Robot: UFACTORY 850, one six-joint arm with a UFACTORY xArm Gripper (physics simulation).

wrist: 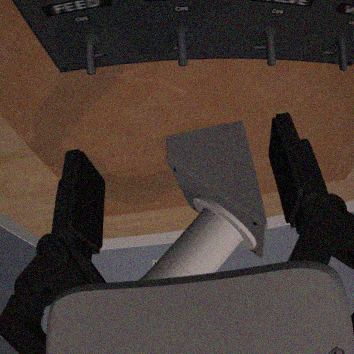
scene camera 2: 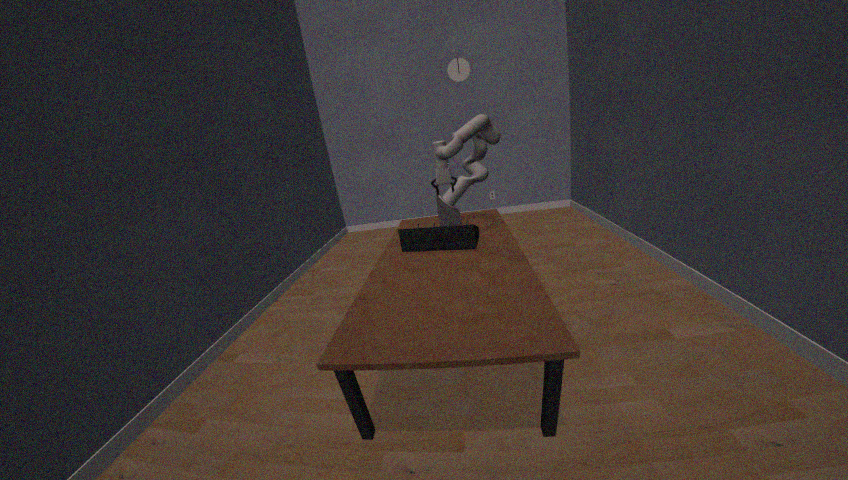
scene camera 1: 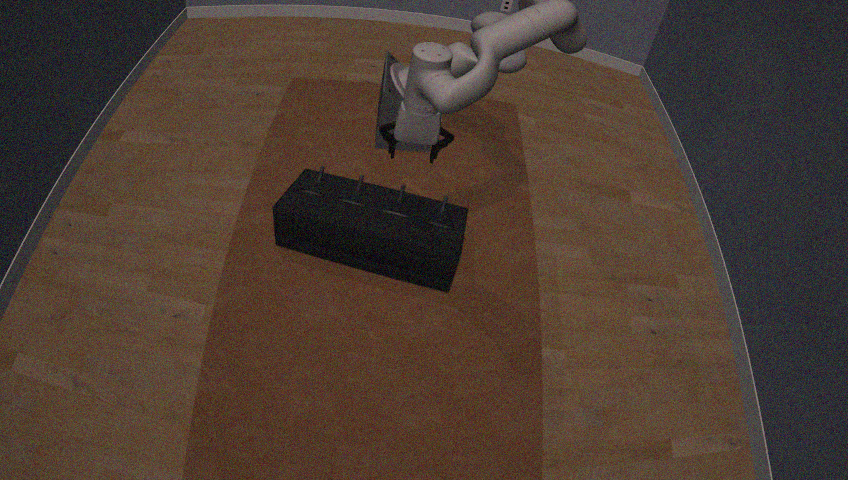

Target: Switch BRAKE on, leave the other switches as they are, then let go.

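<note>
A black switch box (scene camera 1: pixel 357 237) (scene camera 2: pixel 438 239) (wrist: pixel 135 45) carries four thin grey levers in a row. In the wrist view the BRAKE lever (wrist: pixel 182 46) (scene camera 1: pixel 402 193) is second from the left, between the FEED lever (wrist: pixel 90 55) (scene camera 1: pixel 443 205) and the VALVE lever (wrist: pixel 271 46) (scene camera 1: pixel 360 184); the VENT lever (wrist: pixel 343 52) (scene camera 1: pixel 321 174) is at the right. BRAKE's name is cut off; its ON mark (wrist: pixel 181 8) shows. All four levers point away from the ON marks. My gripper (scene camera 1: pixel 411 157) (scene camera 2: pixel 445 190) (wrist: pixel 178 148) is open and empty, above and behind the box on the robot's side, touching no lever.
The brown table (scene camera 1: pixel 357 380) (scene camera 2: pixel 452 309) bears the box and the arm's grey base plate (scene camera 1: pixel 387 113) (wrist: pixel 215 160), which stands behind the box. The white arm (scene camera 1: pixel 523 29) (scene camera 2: pixel 476 124) reaches up and over from the base. Walls stand beyond the table.
</note>
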